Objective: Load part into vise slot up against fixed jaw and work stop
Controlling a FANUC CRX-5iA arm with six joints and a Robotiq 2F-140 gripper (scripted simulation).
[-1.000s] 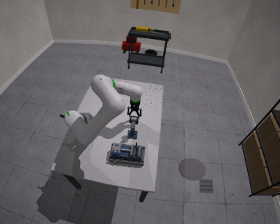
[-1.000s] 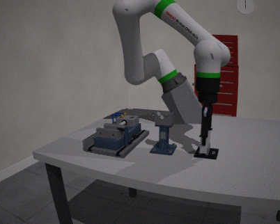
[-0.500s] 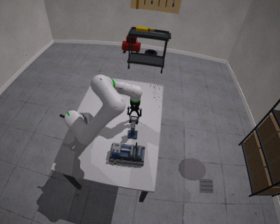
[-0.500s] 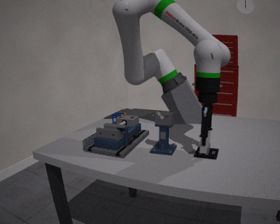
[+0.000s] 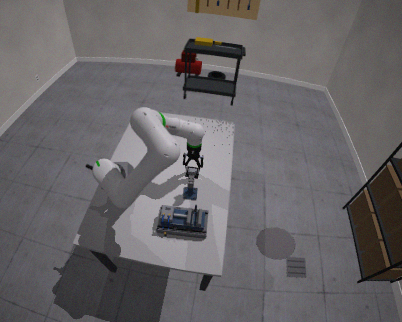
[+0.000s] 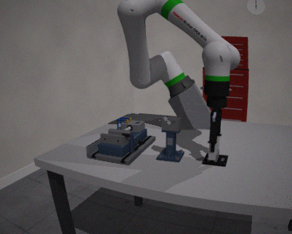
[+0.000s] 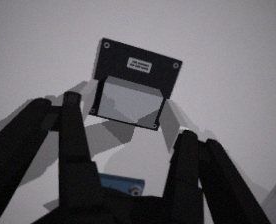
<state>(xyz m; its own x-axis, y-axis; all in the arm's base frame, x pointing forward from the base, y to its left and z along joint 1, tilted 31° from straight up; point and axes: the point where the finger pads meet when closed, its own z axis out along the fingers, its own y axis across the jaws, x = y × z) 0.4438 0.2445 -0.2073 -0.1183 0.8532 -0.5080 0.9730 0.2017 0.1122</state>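
Right now my hand is 3 cm above the part. Also, from my hand: air cylinder rod (3 cm ahead, 39 cm to the right, 3 cm above); blue work stop (11 cm ahead, 30 cm to the right, 1 cm above); black infeed plate (1 cm to the left, 4 cm below).
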